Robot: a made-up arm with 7 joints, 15 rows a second.
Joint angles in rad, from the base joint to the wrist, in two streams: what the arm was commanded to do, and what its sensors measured. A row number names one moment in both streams.
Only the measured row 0 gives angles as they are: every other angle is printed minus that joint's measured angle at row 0.
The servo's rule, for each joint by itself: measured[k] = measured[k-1] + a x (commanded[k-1-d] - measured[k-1]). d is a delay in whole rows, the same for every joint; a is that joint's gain. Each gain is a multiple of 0.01, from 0.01 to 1. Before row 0 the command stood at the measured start. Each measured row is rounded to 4 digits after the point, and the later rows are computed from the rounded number. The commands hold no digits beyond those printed.
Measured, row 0: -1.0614, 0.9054, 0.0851, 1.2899, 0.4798, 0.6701, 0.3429
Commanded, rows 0 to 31: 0.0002, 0.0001, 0.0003, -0.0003, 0.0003, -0.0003, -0.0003; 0.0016, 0.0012, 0.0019, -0.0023, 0.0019, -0.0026, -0.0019; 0.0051, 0.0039, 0.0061, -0.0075, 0.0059, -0.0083, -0.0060; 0.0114, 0.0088, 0.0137, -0.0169, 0.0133, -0.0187, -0.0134; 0.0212, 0.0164, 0.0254, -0.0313, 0.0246, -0.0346, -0.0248; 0.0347, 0.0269, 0.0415, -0.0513, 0.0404, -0.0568, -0.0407; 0.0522, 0.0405, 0.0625, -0.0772, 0.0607, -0.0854, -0.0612; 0.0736, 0.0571, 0.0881, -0.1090, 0.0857, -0.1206, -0.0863; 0.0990, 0.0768, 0.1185, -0.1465, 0.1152, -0.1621, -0.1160; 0.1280, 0.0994, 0.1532, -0.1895, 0.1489, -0.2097, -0.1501; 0.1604, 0.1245, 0.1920, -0.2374, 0.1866, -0.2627, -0.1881; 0.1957, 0.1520, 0.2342, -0.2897, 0.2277, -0.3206, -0.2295; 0.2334, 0.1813, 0.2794, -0.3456, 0.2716, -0.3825, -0.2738; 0.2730, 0.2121, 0.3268, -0.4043, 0.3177, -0.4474, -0.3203; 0.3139, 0.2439, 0.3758, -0.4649, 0.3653, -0.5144, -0.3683; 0.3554, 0.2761, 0.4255, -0.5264, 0.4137, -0.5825, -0.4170; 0.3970, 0.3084, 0.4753, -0.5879, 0.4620, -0.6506, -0.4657; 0.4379, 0.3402, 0.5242, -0.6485, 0.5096, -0.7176, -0.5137; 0.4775, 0.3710, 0.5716, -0.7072, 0.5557, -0.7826, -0.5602; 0.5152, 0.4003, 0.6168, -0.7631, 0.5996, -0.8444, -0.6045; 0.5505, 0.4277, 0.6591, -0.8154, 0.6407, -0.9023, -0.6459; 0.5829, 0.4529, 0.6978, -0.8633, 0.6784, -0.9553, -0.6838; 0.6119, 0.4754, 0.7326, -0.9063, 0.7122, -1.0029, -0.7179; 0.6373, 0.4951, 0.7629, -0.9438, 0.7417, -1.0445, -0.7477; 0.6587, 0.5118, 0.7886, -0.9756, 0.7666, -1.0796, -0.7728; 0.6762, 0.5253, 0.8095, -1.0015, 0.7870, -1.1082, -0.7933; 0.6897, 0.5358, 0.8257, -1.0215, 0.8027, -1.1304, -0.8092; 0.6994, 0.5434, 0.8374, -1.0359, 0.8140, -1.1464, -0.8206; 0.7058, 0.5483, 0.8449, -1.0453, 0.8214, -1.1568, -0.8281; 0.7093, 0.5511, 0.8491, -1.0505, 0.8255, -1.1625, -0.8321; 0.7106, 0.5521, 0.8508, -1.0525, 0.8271, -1.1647, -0.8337; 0.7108, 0.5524, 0.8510, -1.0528, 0.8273, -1.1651, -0.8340
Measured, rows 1 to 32: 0.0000, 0.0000, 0.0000, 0.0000, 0.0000, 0.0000, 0.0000; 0.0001, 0.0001, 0.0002, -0.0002, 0.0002, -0.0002, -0.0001; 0.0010, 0.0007, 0.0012, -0.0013, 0.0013, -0.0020, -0.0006; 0.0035, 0.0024, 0.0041, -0.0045, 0.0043, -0.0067, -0.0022; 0.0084, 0.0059, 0.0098, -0.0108, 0.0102, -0.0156, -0.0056; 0.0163, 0.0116, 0.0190, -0.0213, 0.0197, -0.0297, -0.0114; 0.0277, 0.0199, 0.0323, -0.0366, 0.0334, -0.0498, -0.0202; 0.0429, 0.0310, 0.0501, -0.0573, 0.0514, -0.0761, -0.0325; 0.0619, 0.0451, 0.0725, -0.0837, 0.0740, -0.1090, -0.0486; 0.0849, 0.0622, 0.0996, -0.1157, 0.1012, -0.1483, -0.0688; 0.1116, 0.0823, 0.1312, -0.1533, 0.1327, -0.1937, -0.0932; 0.1419, 0.1051, 0.1671, -0.1962, 0.1683, -0.2448, -0.1217; 0.1753, 0.1304, 0.2067, -0.2439, 0.2075, -0.3009, -0.1540; 0.2113, 0.1579, 0.2496, -0.2958, 0.2498, -0.3613, -0.1899; 0.2496, 0.1872, 0.2951, -0.3511, 0.2946, -0.4250, -0.2290; 0.2895, 0.2178, 0.3427, -0.4091, 0.3413, -0.4912, -0.2708; 0.3304, 0.2493, 0.3916, -0.4689, 0.3891, -0.5588, -0.3147; 0.3717, 0.2812, 0.4410, -0.5296, 0.4372, -0.6267, -0.3600; 0.4127, 0.3131, 0.4901, -0.5902, 0.4850, -0.6940, -0.4061; 0.4529, 0.3444, 0.5382, -0.6499, 0.5317, -0.7596, -0.4523; 0.4915, 0.3746, 0.5846, -0.7076, 0.5765, -0.8224, -0.4980; 0.5281, 0.4033, 0.6286, -0.7626, 0.6189, -0.8815, -0.5424; 0.5621, 0.4301, 0.6694, -0.8140, 0.6582, -0.9361, -0.5848; 0.5930, 0.4546, 0.7067, -0.8611, 0.6938, -0.9855, -0.6247; 0.6205, 0.4765, 0.7399, -0.9033, 0.7254, -1.0292, -0.6616; 0.6442, 0.4956, 0.7686, -0.9402, 0.7526, -1.0665, -0.6950; 0.6640, 0.5116, 0.7927, -0.9715, 0.7753, -1.0974, -0.7245; 0.6799, 0.5247, 0.8122, -0.9970, 0.7934, -1.1218, -0.7499; 0.6920, 0.5348, 0.8271, -1.0168, 0.8070, -1.1400, -0.7711; 0.7006, 0.5421, 0.8376, -1.0313, 0.8165, -1.1524, -0.7882; 0.7060, 0.5470, 0.8444, -1.0411, 0.8224, -1.1599, -0.8014; 0.7089, 0.5498, 0.8482, -1.0469, 0.8255, -1.1635, -0.8111
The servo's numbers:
d 1
a 0.62 0.54 0.59 0.51 0.66 0.74 0.30

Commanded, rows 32 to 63: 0.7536, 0.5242, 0.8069, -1.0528, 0.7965, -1.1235, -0.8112; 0.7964, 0.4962, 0.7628, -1.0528, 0.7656, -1.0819, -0.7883; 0.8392, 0.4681, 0.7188, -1.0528, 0.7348, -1.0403, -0.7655; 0.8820, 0.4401, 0.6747, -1.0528, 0.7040, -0.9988, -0.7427; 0.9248, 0.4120, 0.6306, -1.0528, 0.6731, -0.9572, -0.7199; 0.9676, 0.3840, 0.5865, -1.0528, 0.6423, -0.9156, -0.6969; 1.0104, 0.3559, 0.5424, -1.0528, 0.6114, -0.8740, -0.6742; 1.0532, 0.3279, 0.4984, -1.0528, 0.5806, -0.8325, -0.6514; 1.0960, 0.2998, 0.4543, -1.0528, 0.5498, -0.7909, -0.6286; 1.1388, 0.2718, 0.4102, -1.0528, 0.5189, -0.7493, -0.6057; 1.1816, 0.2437, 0.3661, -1.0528, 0.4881, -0.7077, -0.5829; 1.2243, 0.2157, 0.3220, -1.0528, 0.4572, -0.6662, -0.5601; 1.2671, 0.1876, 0.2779, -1.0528, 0.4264, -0.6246, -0.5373; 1.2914, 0.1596, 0.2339, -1.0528, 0.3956, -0.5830, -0.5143; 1.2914, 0.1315, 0.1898, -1.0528, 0.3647, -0.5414, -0.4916; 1.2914, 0.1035, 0.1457, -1.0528, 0.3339, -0.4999, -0.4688; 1.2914, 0.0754, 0.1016, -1.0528, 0.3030, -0.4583, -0.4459; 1.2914, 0.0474, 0.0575, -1.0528, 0.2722, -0.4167, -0.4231; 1.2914, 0.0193, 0.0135, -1.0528, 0.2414, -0.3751, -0.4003; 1.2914, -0.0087, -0.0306, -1.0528, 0.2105, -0.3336, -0.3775; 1.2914, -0.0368, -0.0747, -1.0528, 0.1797, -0.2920, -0.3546; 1.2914, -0.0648, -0.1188, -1.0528, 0.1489, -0.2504, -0.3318; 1.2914, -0.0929, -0.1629, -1.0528, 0.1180, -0.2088, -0.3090; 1.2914, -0.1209, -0.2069, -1.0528, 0.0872, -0.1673, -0.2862; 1.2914, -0.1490, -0.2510, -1.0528, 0.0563, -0.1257, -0.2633; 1.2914, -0.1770, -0.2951, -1.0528, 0.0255, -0.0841, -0.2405; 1.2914, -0.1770, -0.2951, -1.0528, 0.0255, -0.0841, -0.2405; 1.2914, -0.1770, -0.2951, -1.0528, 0.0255, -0.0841, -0.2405; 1.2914, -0.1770, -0.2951, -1.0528, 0.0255, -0.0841, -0.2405; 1.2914, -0.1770, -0.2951, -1.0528, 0.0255, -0.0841, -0.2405; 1.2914, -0.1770, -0.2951, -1.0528, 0.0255, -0.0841, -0.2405; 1.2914, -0.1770, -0.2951, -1.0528, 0.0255, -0.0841, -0.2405
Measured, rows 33 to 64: 0.7101, 0.5512, 0.8499, -1.0499, 0.8267, -1.1647, -0.8180; 0.7371, 0.5366, 0.8245, -1.0514, 0.8068, -1.1342, -0.8160; 0.7739, 0.5148, 0.7881, -1.0521, 0.7796, -1.0955, -0.8077; 0.8144, 0.4896, 0.7472, -1.0525, 0.7500, -1.0547, -0.7950; 0.8563, 0.4629, 0.7044, -1.0527, 0.7196, -1.0133, -0.7793; 0.8988, 0.4354, 0.6609, -1.0528, 0.6889, -0.9718, -0.7615; 0.9415, 0.4076, 0.6170, -1.0528, 0.6581, -0.9302, -0.7421; 0.9842, 0.3797, 0.5730, -1.0528, 0.6273, -0.8886, -0.7217; 1.0270, 0.3517, 0.5290, -1.0528, 0.5965, -0.8471, -0.7006; 1.0698, 0.3237, 0.4849, -1.0528, 0.5657, -0.8055, -0.6790; 1.1126, 0.2957, 0.4408, -1.0528, 0.5348, -0.7639, -0.6570; 1.1554, 0.2676, 0.3967, -1.0528, 0.5040, -0.7223, -0.6348; 1.1981, 0.2396, 0.3526, -1.0528, 0.4731, -0.6808, -0.6124; 1.2409, 0.2115, 0.3085, -1.0528, 0.4423, -0.6392, -0.5899; 1.2722, 0.1835, 0.2645, -1.0528, 0.4115, -0.5976, -0.5672; 1.2841, 0.1554, 0.2204, -1.0528, 0.3806, -0.5560, -0.5445; 1.2886, 0.1274, 0.1763, -1.0528, 0.3498, -0.5145, -0.5218; 1.2903, 0.0993, 0.1322, -1.0528, 0.3189, -0.4729, -0.4990; 1.2910, 0.0713, 0.0881, -1.0528, 0.2881, -0.4313, -0.4762; 1.2912, 0.0432, 0.0441, -1.0528, 0.2573, -0.3897, -0.4534; 1.2913, 0.0152, 0.0000, -1.0528, 0.2264, -0.3482, -0.4306; 1.2914, -0.0129, -0.0441, -1.0528, 0.1956, -0.3066, -0.4078; 1.2914, -0.0409, -0.0882, -1.0528, 0.1648, -0.2650, -0.3850; 1.2914, -0.0690, -0.1323, -1.0528, 0.1339, -0.2234, -0.3622; 1.2914, -0.0970, -0.1763, -1.0528, 0.1031, -0.1819, -0.3394; 1.2914, -0.1251, -0.2204, -1.0528, 0.0722, -0.1403, -0.3166; 1.2914, -0.1531, -0.2645, -1.0528, 0.0414, -0.0987, -0.2938; 1.2914, -0.1660, -0.2826, -1.0528, 0.0309, -0.0879, -0.2778; 1.2914, -0.1719, -0.2900, -1.0528, 0.0273, -0.0851, -0.2666; 1.2914, -0.1747, -0.2930, -1.0528, 0.0261, -0.0844, -0.2588; 1.2914, -0.1759, -0.2942, -1.0528, 0.0257, -0.0842, -0.2533; 1.2914, -0.1765, -0.2947, -1.0528, 0.0256, -0.0841, -0.2495
